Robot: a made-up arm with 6 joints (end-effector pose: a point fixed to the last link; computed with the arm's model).
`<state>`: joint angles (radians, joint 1 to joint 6).
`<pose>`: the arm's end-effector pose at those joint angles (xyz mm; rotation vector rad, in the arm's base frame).
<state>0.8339 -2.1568 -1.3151 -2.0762 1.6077 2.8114</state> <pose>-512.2 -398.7 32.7 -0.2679 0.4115 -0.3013</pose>
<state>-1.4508 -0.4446 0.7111 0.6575 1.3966 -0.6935</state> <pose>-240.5 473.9 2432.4 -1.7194 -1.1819 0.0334</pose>
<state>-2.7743 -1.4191 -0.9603 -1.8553 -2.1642 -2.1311</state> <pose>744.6 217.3 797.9 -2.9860 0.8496 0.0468</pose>
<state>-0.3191 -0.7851 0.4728 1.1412 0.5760 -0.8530</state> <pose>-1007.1 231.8 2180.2 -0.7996 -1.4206 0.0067</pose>
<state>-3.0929 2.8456 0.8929 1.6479 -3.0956 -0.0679</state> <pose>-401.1 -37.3 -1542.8 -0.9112 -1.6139 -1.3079</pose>
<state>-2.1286 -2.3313 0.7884 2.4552 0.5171 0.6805</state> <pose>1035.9 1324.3 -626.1 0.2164 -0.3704 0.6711</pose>
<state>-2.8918 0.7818 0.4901 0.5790 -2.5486 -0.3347</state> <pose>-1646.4 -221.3 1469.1 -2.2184 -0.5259 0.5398</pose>
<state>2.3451 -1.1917 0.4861 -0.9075 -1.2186 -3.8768</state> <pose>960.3 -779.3 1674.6 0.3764 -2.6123 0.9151</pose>
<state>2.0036 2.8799 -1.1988 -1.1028 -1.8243 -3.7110</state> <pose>22.5 198.7 -271.0 -0.1416 -3.0813 0.0139</pose>
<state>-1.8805 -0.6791 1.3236 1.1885 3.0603 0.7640</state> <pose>333.3 1323.1 2102.0 1.4008 0.4130 -1.7753</pose>
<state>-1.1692 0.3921 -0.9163 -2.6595 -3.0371 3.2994</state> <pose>426.2 -482.3 1209.0 -0.7945 -1.5567 -0.5489</pose>
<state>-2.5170 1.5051 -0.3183 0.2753 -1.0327 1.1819</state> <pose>-1222.1 -608.1 -21.0 1.6165 0.9738 0.3210</pose>
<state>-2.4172 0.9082 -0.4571 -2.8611 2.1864 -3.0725</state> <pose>-755.1 -963.3 769.0 -2.5659 -1.3566 -0.5479</pose>
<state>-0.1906 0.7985 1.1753 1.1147 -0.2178 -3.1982</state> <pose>1490.4 -390.7 1931.2 2.0474 -0.5696 0.0623</pose>
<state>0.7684 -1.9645 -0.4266 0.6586 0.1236 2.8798</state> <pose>-919.5 -1141.8 574.0 -1.9277 -0.4106 -2.1254</pose>
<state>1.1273 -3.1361 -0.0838 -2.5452 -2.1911 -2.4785</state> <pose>-436.2 -474.7 -758.8 -0.5429 0.7824 1.6146</pose>
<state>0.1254 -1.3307 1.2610 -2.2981 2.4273 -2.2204</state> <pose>-1848.7 -78.9 1317.1 -0.2231 0.0676 -0.3816</pose>
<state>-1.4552 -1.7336 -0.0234 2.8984 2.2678 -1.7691</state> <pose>41.0 1582.5 876.1 -0.8602 1.1869 -0.6169</pose>
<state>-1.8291 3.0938 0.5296 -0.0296 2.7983 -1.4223</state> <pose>-105.8 499.5 -1275.2 0.7570 -1.3474 -1.3409</pose>
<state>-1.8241 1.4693 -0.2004 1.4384 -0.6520 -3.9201</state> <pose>-431.1 -1544.3 6.9 -0.8600 0.9622 2.0675</pose>
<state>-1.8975 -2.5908 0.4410 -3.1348 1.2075 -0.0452</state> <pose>658.9 1227.8 -659.6 0.8432 -1.1172 1.0826</pose>
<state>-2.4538 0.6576 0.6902 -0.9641 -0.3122 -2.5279</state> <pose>-1250.8 -857.9 1477.1 -1.2528 2.5321 -0.3710</pose>
